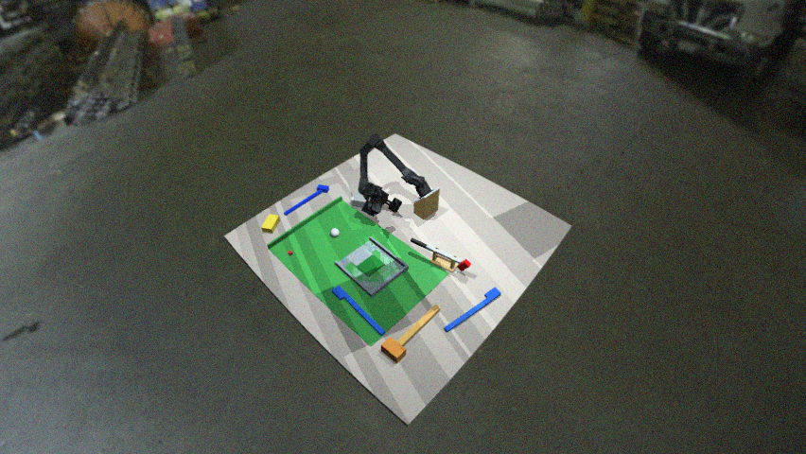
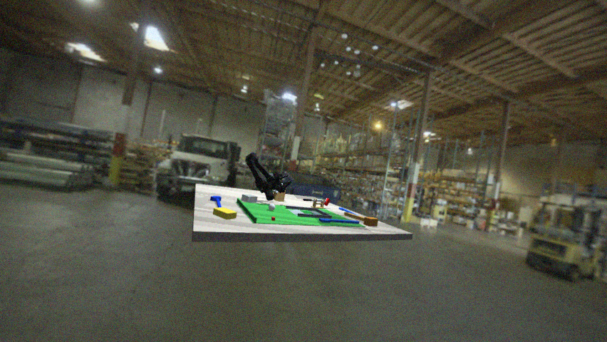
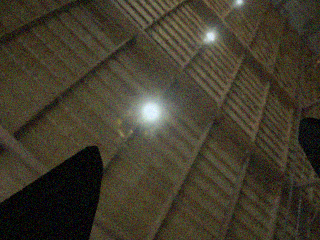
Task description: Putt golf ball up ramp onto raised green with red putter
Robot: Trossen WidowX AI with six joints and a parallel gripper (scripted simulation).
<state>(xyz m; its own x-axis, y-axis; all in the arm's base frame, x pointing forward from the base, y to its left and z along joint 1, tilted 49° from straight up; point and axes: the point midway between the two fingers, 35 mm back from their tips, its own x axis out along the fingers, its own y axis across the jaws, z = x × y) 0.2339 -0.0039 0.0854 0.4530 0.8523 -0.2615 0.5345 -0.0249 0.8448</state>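
My gripper tip is now 70 mm past the white block, 260 mm to the left of it and 190 mm above it. Also, from my gripper tip: white golf ball 180 mm ahead, 190 mm to the right, 190 mm below; wooden stand 10 mm behind, 310 mm to the left, 180 mm below; red putter 10 mm behind, 300 mm to the left, 150 mm below.
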